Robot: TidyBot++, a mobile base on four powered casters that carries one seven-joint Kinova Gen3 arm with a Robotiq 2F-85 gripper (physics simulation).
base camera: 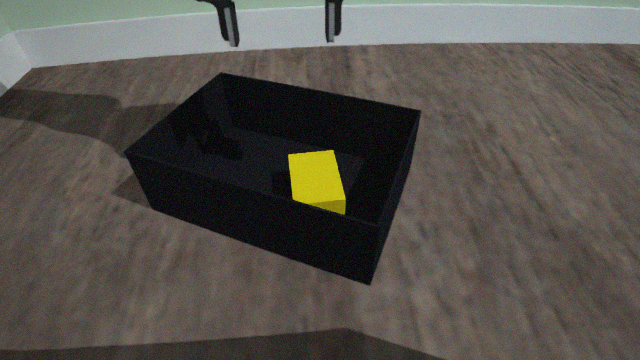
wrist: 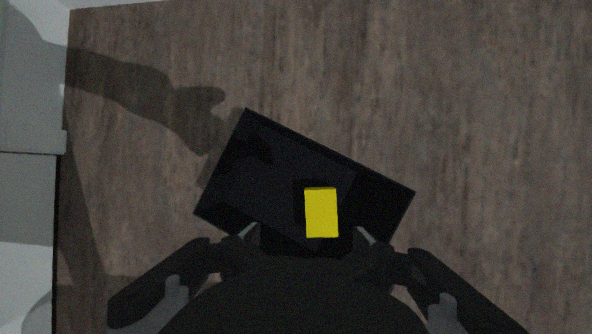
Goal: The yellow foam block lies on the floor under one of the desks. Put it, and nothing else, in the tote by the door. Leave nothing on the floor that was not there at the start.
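Places are measured from the arm's base along level axes (x down, y ahead, z right), in millimetres.
Pixels of known places: gripper, fingertip midpoint: point(base camera: 282, 41) point(wrist: 305, 234).
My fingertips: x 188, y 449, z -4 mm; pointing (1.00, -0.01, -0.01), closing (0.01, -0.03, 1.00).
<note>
Behind a point stands the place of what it marks.
The yellow foam block point(base camera: 317, 177) {x 348, y 422, z 24 mm} point(wrist: 321, 213) {x 348, y 427, z 22 mm} lies inside the black tote, on its bottom, toward the right end in the base camera view. The open-topped black tote point(base camera: 260, 215) {x 332, y 355, z -42 mm} point(wrist: 385, 200) {x 362, y 449, z 144 mm} stands on the floor, turned at an angle. My gripper point(base camera: 282, 44) {x 188, y 449, z -4 mm} point(wrist: 305, 234) {x 188, y 449, z -4 mm} is open and empty. It hangs above the tote; in the base camera view its two fingertips show at the top, apart and above the far rim. In the wrist view the block shows beyond and between the fingertips, clear of both.
A white skirting board point(base camera: 450, 25) {x 353, y 904, z 378 mm} and green wall point(base camera: 125, 10) {x 289, y 944, z -354 mm} run behind the tote. The wood floor point(base camera: 500, 200) {x 396, y 400, z 267 mm} point(wrist: 475, 125) {x 396, y 598, z 343 mm} surrounds it. At the left of the wrist view stands a pale grey-white surface point(wrist: 25, 200) {x 342, y 445, z -641 mm}. Arm shadows fall left of the tote.
</note>
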